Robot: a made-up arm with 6 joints.
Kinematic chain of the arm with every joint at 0, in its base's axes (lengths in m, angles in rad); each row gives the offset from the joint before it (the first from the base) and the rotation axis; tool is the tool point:
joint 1: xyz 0 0 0.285 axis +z
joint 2: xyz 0 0 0 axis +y
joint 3: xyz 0 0 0.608 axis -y
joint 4: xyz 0 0 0 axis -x
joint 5: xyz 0.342 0 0 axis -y
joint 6: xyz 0 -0.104 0 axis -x
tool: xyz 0 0 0
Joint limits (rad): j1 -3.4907..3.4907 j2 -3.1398..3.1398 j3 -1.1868..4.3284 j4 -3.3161..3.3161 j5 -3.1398..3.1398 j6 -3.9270..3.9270
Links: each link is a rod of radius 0.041 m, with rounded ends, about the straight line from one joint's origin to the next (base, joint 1, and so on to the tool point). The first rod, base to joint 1, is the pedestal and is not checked.
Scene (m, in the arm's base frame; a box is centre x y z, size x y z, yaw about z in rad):
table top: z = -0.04
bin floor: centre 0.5 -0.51 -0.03 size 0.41 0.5 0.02 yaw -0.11
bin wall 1: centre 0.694 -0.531 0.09 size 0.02 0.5 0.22 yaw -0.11
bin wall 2: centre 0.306 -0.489 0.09 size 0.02 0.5 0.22 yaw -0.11
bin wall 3: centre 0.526 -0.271 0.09 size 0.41 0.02 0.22 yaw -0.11
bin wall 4: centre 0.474 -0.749 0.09 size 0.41 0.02 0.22 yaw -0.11
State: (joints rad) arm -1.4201 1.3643 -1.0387 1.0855 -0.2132 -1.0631
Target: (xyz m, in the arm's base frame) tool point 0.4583 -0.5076 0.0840
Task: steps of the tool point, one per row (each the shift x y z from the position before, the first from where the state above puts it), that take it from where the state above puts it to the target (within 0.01 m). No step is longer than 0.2 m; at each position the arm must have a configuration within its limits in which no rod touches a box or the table.
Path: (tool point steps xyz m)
1: 0.0911 -0.0852 0.0424
2: 0.1149 -0.0605 0.0857
3: 0.1224 -0.0167 0.1271
4: 0.0602 0.0270 -0.0250
5: 0.0570 0.0346 -0.0260
6: 0.0070 -0.0070 -0.1148
7: -0.0070 0.0070 -0.1168

